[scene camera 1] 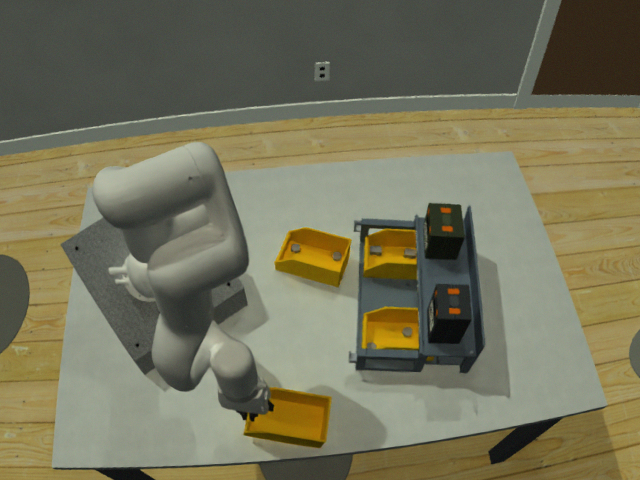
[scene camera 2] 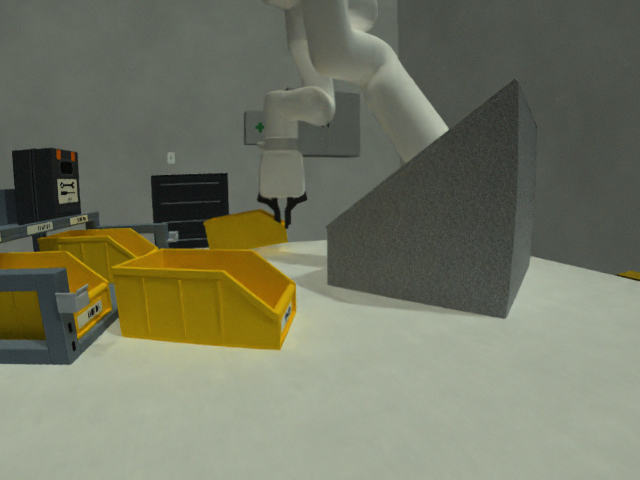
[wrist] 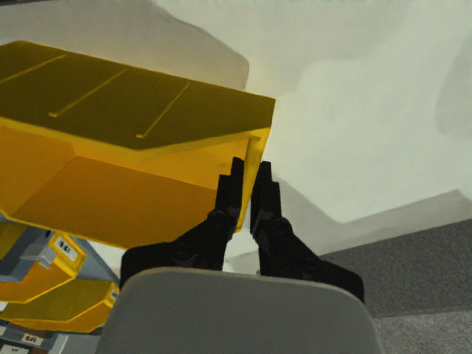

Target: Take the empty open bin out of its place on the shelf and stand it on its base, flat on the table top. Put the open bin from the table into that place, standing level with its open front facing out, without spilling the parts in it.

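Frame: origin at the arm's base, x back, y right, z up, level; metres.
Where they show: gripper, fingertip midpoint: (scene camera 1: 249, 414) (scene camera 2: 282, 228) (wrist: 247, 173); arm's base, link origin: (scene camera 2: 443, 171).
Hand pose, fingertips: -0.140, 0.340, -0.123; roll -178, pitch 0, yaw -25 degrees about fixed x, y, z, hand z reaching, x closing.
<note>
Things, the pixels of their top centre, and the offset from my fingertips, as dx, dy, dz. "spot": a spot on its surface instead.
- empty yellow bin, top centre: (wrist: 96, 223) (scene camera 1: 285, 411) (scene camera 2: 246, 208) -0.076, +0.028, +0.046
- yellow bin with grey parts, surface spot: (scene camera 2: 196, 307) spot: -0.279, -0.410, -0.012
The empty yellow bin (scene camera 1: 305, 419) (scene camera 2: 242, 231) (wrist: 135, 112) is near the table's front edge. In the second scene view it is slightly tilted, its gripped front end a little higher; whether its back end touches the table is unclear. My gripper (scene camera 1: 260, 411) (scene camera 2: 284, 223) (wrist: 247, 173) points down and is shut on the bin's low front lip. The yellow bin with grey parts (scene camera 1: 314, 257) (scene camera 2: 196, 307) stands upright on the table, left of the shelf (scene camera 1: 447, 272) (scene camera 2: 57, 330) in the first scene view. The shelf's vacant place is between two stored bins.
The stored yellow bins (scene camera 1: 391, 268) (scene camera 1: 390, 335) hold grey parts. Two dark boxes (scene camera 1: 443, 235) (scene camera 1: 450, 317) stand on the shelf's upper level. The grey wedge base (scene camera 1: 105, 289) (scene camera 2: 439, 232) (wrist: 420, 270) is under the arm. Small brackets stick out at the shelf's front corners.
</note>
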